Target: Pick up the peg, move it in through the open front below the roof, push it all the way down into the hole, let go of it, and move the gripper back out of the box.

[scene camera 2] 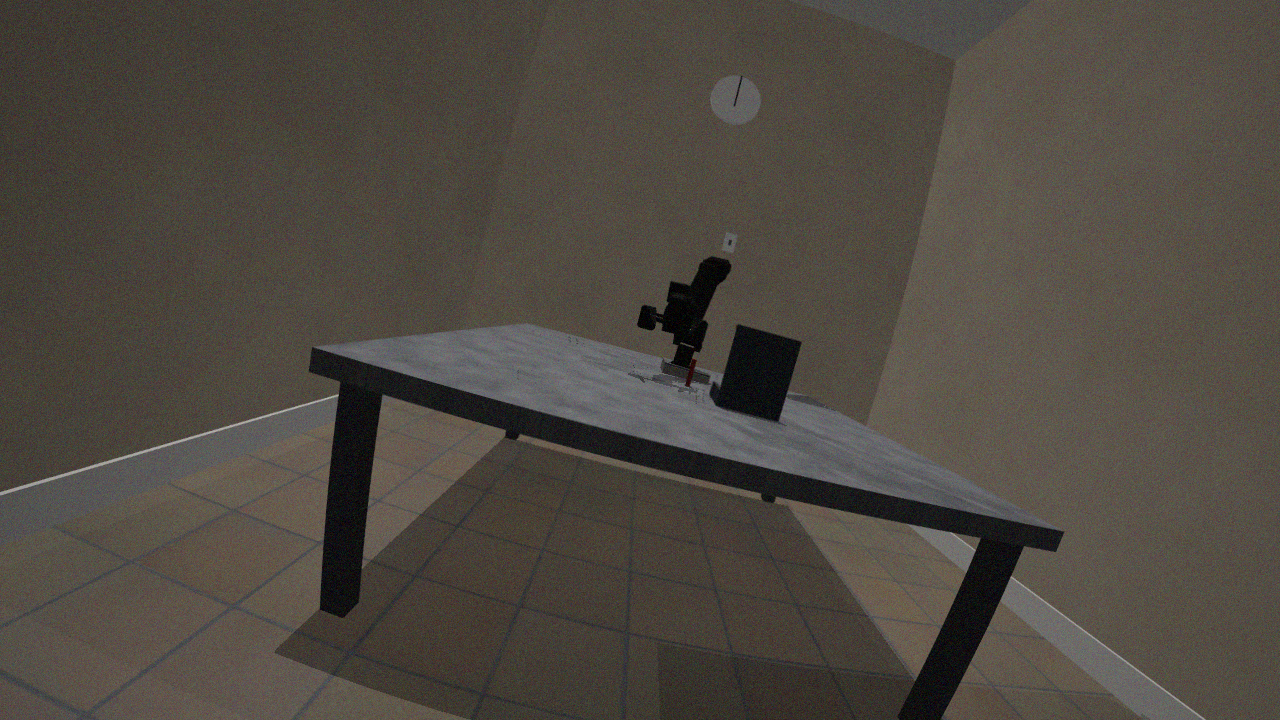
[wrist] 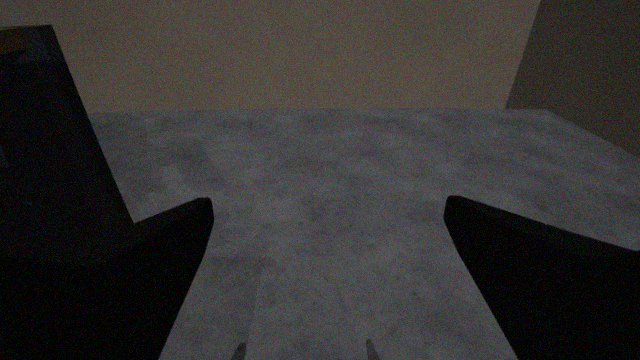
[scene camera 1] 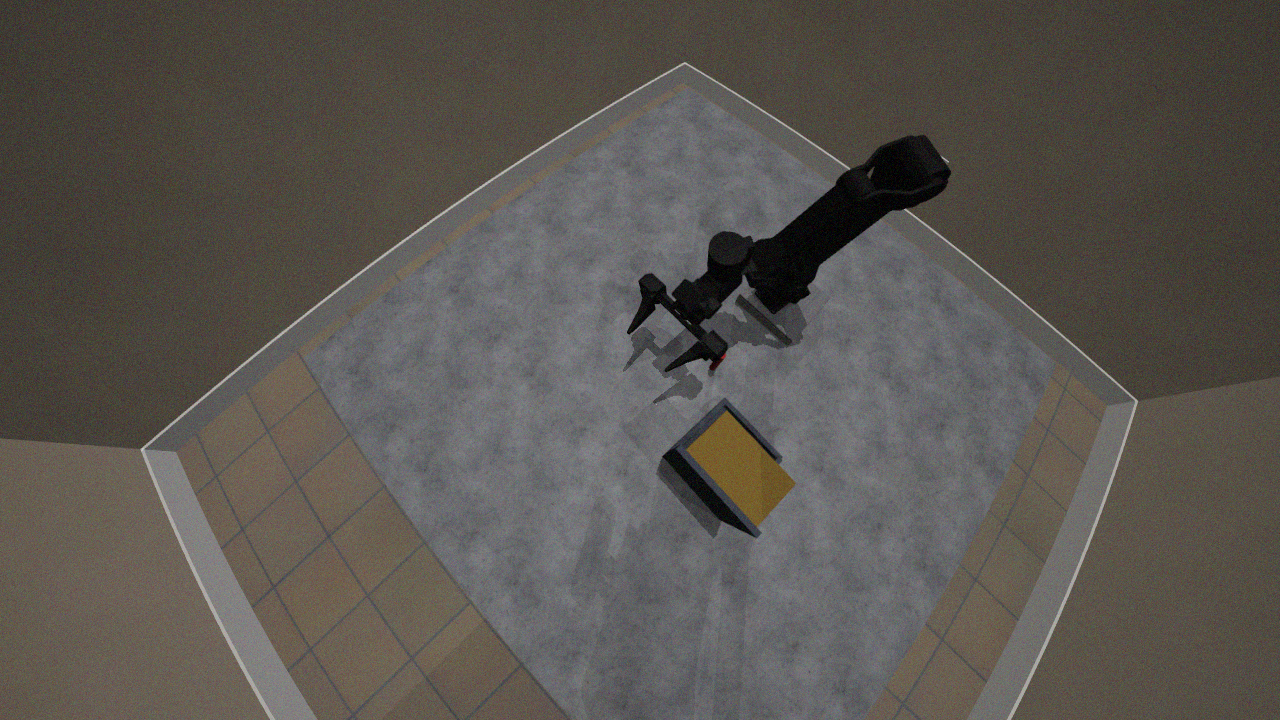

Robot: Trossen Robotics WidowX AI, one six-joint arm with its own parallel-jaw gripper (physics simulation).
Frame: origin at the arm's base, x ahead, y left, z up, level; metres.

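Seen in the pictures: gripper, fingertip midpoint: (scene camera 2: 671, 330) (wrist: 330, 208) (scene camera 1: 646, 352); arm's base, origin of the base link: (scene camera 2: 680, 365) (scene camera 1: 773, 296).
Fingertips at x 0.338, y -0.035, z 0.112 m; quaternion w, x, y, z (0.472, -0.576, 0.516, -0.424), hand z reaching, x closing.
Offsets run from my fingertips to a thing's top centre. "spot": to the spot under its first point. Level surfaces: height alone.
The red peg @[dx -0.131, dy +0.074, dz -0.065 m] (scene camera 1: 717, 362) (scene camera 2: 690, 372) stands upright on the table between the arm and the box. In scene camera 1 the gripper's finger on the box side partly covers it. It does not show in the wrist view. The box @[dx -0.023, dy +0.227, dz +0.057 m] (scene camera 2: 760, 372) (wrist: 47, 150) is dark, with a yellow top panel @[spot: dx +0.013, dy +0.228, dz +0.057 m] (scene camera 1: 739, 467). The hole does not show. My gripper (scene camera 1: 648, 351) (scene camera 2: 673, 325) (wrist: 330, 208) is wide open and empty, above the table. The peg is outside the gap between the fingers, beside the box-side finger. In the wrist view the box rises at the left.
A flat grey bar (scene camera 1: 763, 319) lies on the table beside the arm's base. The grey table @[dz -0.145 m] (scene camera 1: 501, 358) (scene camera 2: 537, 394) (wrist: 350, 150) carries the arm and the box. The fingers' shadows fall on the table below them. The far table edge shows in the wrist view.
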